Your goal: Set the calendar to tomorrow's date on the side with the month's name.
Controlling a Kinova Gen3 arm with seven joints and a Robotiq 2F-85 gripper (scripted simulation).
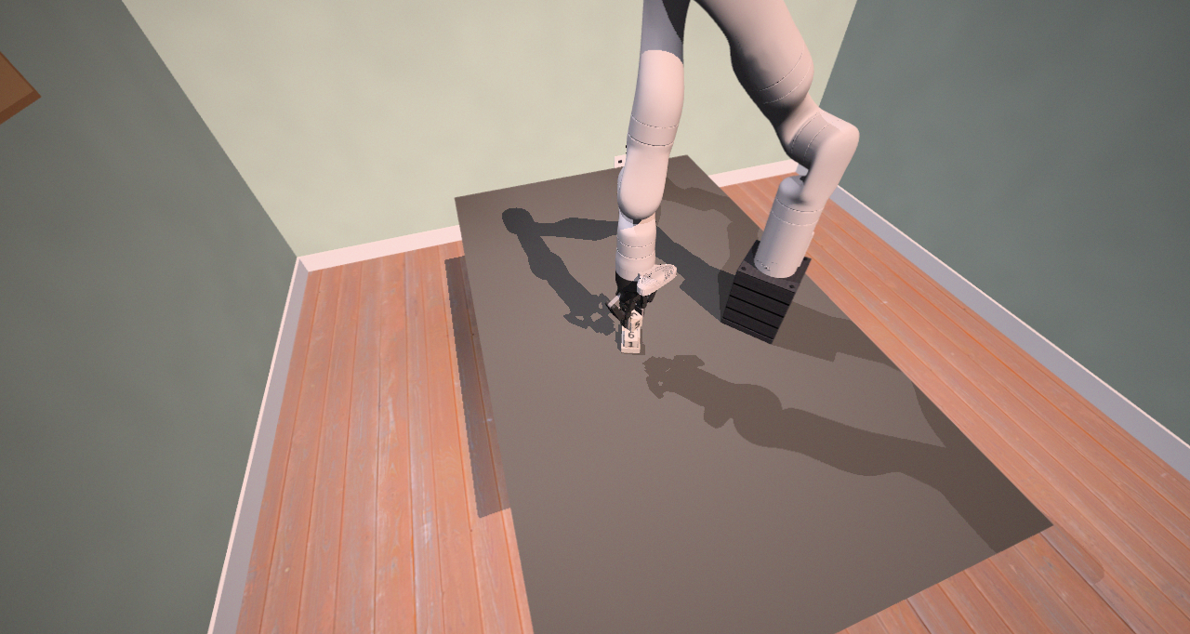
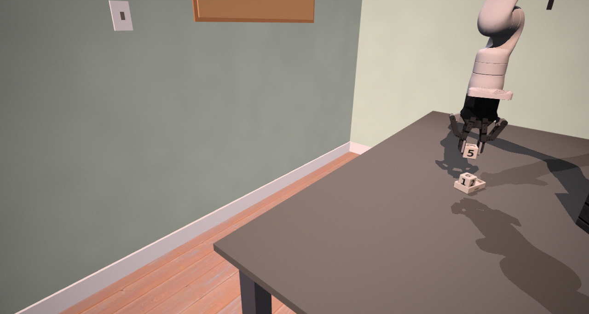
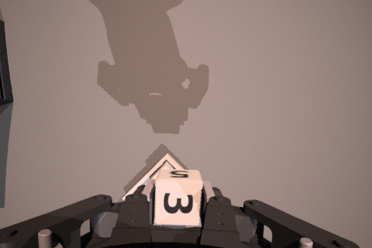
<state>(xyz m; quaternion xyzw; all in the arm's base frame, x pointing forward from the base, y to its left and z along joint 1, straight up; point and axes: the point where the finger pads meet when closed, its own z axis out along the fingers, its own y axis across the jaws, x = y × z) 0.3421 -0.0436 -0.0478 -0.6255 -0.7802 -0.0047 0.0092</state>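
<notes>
Right now the pale tray is 12 cm below my hand, 3 cm to the right of it and 2 cm behind it. Round my hand: cube 1 cm below.
</notes>
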